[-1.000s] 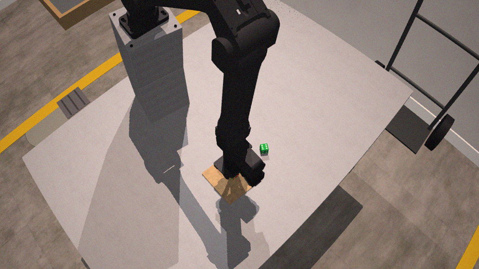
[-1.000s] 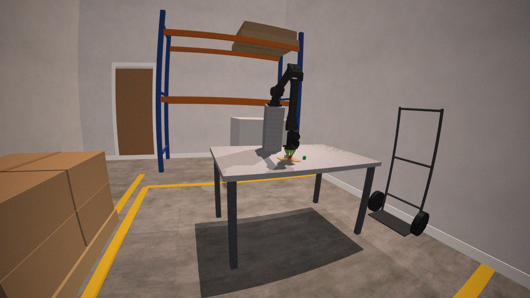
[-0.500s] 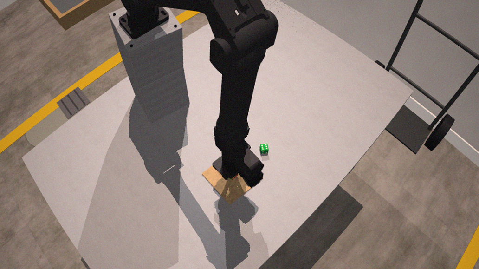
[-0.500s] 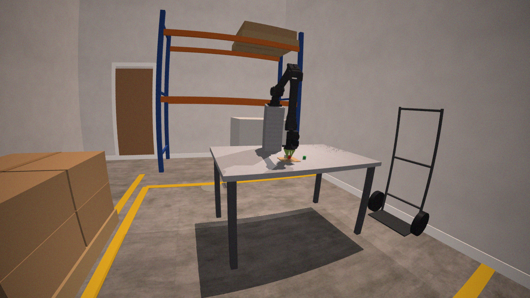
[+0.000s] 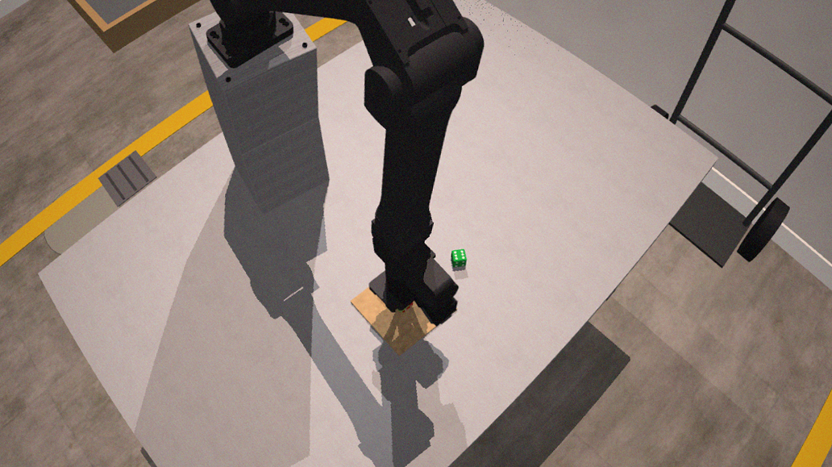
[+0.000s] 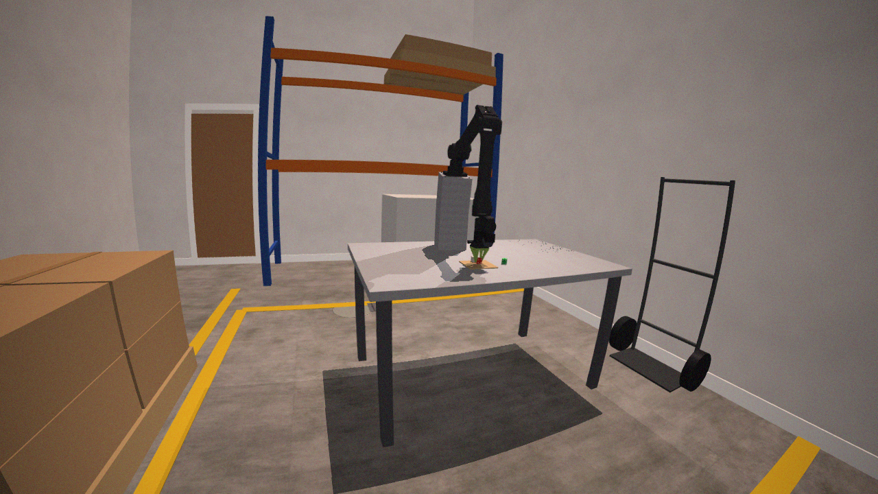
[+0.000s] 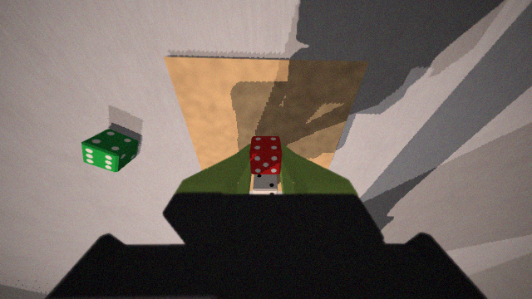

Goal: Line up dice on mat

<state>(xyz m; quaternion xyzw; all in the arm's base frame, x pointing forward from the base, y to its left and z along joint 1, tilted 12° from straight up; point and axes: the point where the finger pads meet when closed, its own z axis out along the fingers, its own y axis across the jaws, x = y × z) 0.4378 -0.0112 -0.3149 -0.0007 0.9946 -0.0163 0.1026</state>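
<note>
The red die is right at my hand. Also, from my hand: green die (14 cm to the left, 1 cm below); then tan mat (2 cm below); then white die (5 cm behind).
</note>
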